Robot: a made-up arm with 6 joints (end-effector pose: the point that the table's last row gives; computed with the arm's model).
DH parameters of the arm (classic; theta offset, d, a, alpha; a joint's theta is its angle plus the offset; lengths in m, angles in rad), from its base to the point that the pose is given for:
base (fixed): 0 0.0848 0 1.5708
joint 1: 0 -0.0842 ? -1.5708
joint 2: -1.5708 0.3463 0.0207 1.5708
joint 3: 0 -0.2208 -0.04 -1.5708
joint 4: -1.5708 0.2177 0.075 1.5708
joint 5: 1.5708 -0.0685 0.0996 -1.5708
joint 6: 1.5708 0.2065 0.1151 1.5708
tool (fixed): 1.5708 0.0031 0 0
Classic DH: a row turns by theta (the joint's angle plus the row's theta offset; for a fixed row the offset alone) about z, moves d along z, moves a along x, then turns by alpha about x.
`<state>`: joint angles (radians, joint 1 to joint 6).
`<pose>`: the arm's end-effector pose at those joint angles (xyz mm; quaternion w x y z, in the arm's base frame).
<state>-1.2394 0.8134 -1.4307 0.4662 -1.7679 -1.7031</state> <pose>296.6 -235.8 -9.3 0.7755 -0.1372 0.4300 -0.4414</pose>
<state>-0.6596 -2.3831 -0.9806 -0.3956 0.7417 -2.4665</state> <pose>-132.0 -53.0 755.3 0.4004 -0.2581 0.7422 -0.4714</pose>
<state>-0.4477 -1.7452 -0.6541 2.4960 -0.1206 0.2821</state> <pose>205.6 -143.0 818.8 0.9138 0.0653 -0.0721 0.3944</pose>
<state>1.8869 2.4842 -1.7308 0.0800 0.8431 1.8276</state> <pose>-242.5 313.3 -266.3 0.7513 0.0697 0.6330 -0.1730</pose>
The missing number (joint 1, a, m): -0.0852
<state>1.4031 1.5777 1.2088 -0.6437 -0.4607 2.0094</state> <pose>-545.5 379.9 -162.5 0.3475 -0.1860 -0.2973 0.8697</pose>
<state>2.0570 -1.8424 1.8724 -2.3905 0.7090 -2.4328</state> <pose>-386.3 -63.6 -9.2 0.2005 0.4756 0.8106 -0.2767</pose>
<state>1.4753 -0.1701 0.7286 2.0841 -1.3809 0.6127</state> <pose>-588.9 319.7 503.0 0.4336 -0.0609 -0.2364 0.8674</pose>
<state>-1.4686 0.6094 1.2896 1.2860 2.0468 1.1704</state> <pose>524.1 221.8 -26.6 0.1668 -0.7634 0.6055 0.1512</pose>
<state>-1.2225 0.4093 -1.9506 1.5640 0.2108 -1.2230</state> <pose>511.2 -198.8 -148.5 0.9125 0.3782 -0.1546 -0.0190</pose>
